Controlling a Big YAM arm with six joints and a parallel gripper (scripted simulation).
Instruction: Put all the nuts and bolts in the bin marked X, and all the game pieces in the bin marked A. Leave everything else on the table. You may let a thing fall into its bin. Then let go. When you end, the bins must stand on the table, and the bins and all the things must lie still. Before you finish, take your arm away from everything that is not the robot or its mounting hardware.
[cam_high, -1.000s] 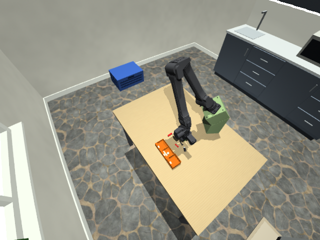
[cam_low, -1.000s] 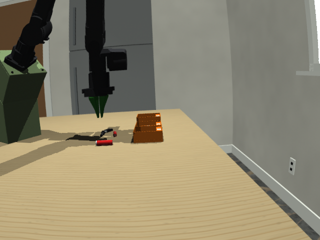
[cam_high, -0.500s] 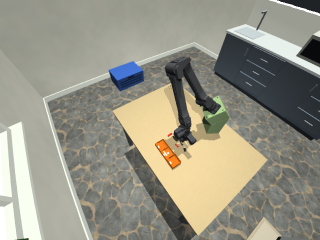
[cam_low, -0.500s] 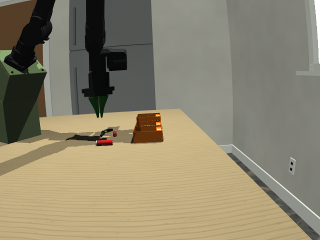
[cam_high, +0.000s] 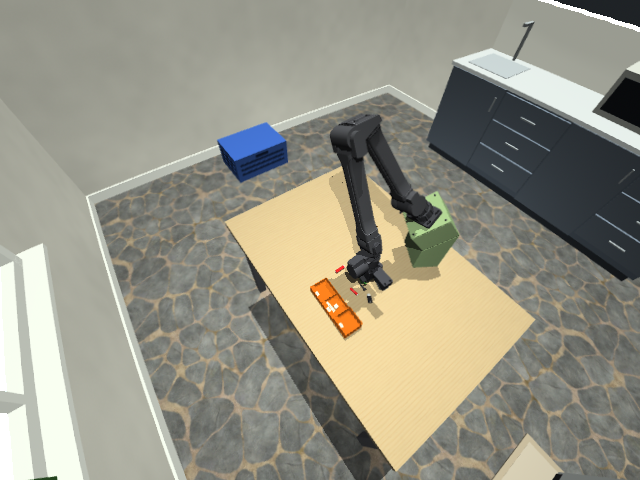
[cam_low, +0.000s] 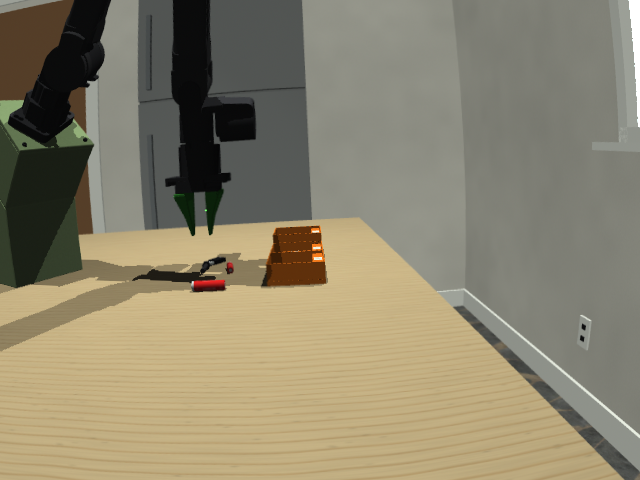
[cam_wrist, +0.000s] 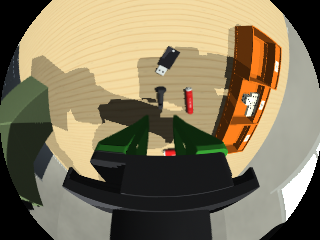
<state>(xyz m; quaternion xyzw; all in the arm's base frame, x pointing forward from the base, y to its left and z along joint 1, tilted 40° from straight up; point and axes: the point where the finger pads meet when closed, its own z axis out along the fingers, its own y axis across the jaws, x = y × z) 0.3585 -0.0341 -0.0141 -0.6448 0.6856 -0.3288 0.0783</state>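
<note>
Right now the dark bolt is 6 cm below my hand and 1 cm to the left of it. Round my hand: black USB stick 7 cm below, 5 cm to the left, 2 cm ahead; then orange three-compartment bin tray 16 cm ahead, 5 cm below, 2 cm to the right; then white die 15 cm ahead, 5 cm below, 2 cm to the right.
</note>
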